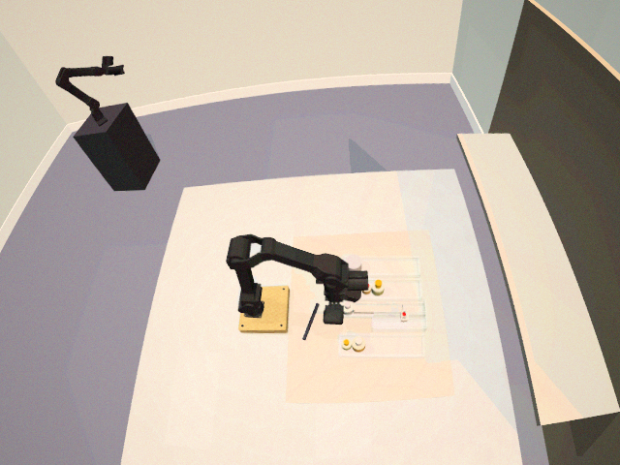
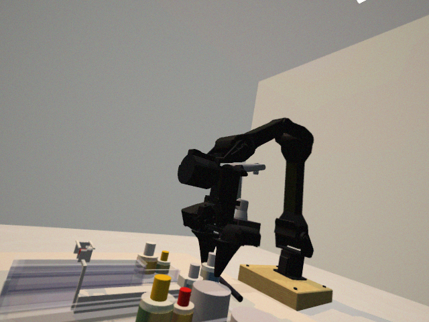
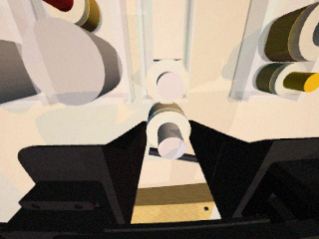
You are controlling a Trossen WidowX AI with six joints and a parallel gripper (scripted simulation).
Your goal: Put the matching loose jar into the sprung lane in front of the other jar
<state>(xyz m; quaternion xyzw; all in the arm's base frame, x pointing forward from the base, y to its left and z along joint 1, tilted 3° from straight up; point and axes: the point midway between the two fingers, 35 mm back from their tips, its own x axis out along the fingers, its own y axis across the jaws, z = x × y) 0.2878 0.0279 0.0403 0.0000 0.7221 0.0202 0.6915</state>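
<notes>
Now: the black rod 9 cm behind my gripper tip, 5 cm to the right of it and 4 cm below it. From my gripper tip the other things lie so: pusher plate 15 cm ahead, 3 cm to the right; clear sprung lane 19 cm ahead, 3 cm below, 2 cm to the right.
</notes>
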